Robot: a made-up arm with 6 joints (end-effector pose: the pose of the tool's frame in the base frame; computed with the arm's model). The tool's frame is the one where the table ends. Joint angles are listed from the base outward.
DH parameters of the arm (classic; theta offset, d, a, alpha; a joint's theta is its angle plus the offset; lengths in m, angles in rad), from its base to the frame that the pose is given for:
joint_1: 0 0.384 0.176 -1.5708
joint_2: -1.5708 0 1.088 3.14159
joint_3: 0 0 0.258 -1.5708
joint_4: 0 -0.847 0 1.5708
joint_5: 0 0 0 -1.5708
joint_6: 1.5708 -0.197 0 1.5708
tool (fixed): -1.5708 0 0 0
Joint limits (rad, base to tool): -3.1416..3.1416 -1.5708..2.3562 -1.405..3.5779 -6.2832..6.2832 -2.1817..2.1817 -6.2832..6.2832
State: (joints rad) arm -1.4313 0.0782 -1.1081 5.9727 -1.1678 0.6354
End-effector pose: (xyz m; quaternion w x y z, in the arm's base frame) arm 0.1503 -0.6725 0.6440 0.4943 0.5904 0.6357 -0.0539
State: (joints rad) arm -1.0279 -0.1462 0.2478 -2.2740 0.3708 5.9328
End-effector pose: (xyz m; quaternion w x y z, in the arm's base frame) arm 0.4120 -0.7883 2.0516 0.2152 0.7622 -0.6055 -0.0782
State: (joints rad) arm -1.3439 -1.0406 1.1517 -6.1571 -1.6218 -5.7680
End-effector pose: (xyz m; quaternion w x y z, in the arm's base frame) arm -0.3168 1.2621 1.5781 0.6486 -0.3348 -0.0613 -0.6808
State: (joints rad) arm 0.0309 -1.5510 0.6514 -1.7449 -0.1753 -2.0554
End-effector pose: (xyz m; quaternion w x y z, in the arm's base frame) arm -1.7397 -0.0199 1.0898 0.0816 -0.4335 -0.3332 -0.8333
